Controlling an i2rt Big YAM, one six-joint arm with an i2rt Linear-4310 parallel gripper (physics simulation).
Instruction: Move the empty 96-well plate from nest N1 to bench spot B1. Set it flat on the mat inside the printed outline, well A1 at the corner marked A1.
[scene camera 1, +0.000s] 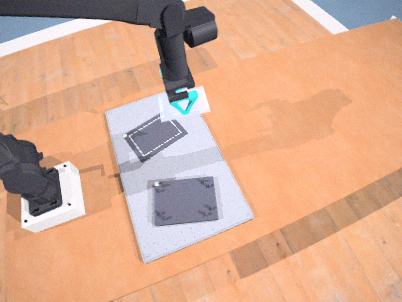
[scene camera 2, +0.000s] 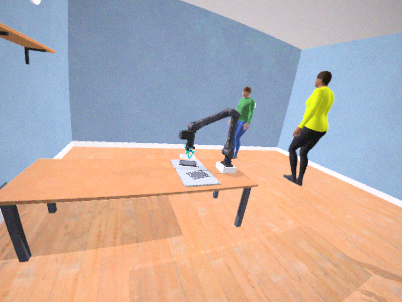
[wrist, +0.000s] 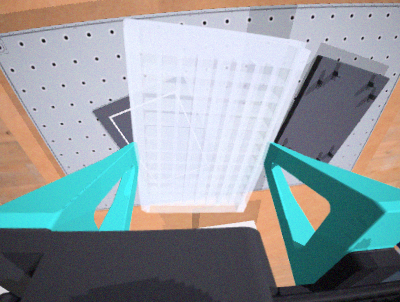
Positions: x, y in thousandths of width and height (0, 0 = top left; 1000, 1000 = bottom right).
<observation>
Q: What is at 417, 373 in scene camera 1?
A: A white well plate.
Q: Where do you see the gripper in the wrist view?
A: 509, 498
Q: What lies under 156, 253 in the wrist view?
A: A grey dotted mat.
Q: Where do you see a dark pad with white printed outline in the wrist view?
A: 289, 389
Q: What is the gripper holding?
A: A white well plate.
</observation>
